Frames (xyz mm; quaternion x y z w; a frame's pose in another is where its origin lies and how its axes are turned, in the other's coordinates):
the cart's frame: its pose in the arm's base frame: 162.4 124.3 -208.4 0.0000 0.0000 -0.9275 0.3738
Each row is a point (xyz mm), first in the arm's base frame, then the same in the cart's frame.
Working: the arm's base frame: its pose in the cart's frame: 203.2 -23.0 208.4 0.0000 0.0000 0.9275 0.3738

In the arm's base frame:
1: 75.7 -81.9 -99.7
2: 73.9 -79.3 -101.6
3: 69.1 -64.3 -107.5
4: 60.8 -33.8 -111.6
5: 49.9 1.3 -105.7
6: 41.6 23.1 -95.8
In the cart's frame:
1: 205.5 88.5 108.7
2: 204.9 85.3 106.8
3: 198.0 71.2 100.9
4: 182.8 43.5 96.8
5: 166.4 10.6 102.7
6: 157.2 -10.8 112.6

